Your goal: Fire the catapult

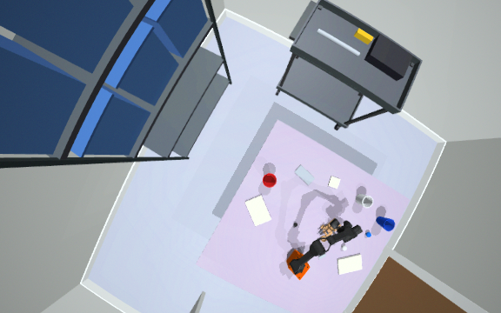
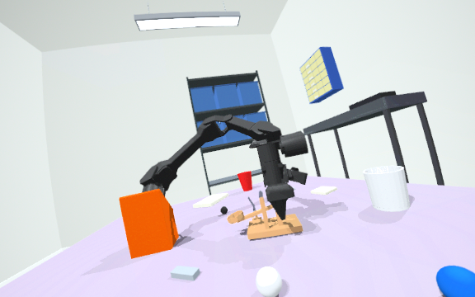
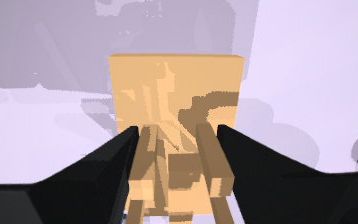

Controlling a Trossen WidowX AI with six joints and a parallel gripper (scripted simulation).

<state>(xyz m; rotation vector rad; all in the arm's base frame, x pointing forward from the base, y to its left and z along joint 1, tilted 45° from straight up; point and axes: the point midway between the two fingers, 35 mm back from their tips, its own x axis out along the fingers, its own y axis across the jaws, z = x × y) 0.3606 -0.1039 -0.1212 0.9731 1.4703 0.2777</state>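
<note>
Now: gripper tip 280 mm to the right of the dark ball, 120 mm past it and 20 mm above it. Also, from my gripper tip: white ball (170 mm to the right, 130 mm behind, 10 mm below); then white mug (270 mm ahead, 110 mm to the right, 10 mm below); then wooden catapult (60 mm behind, 50 mm to the left, 20 mm above).
</note>
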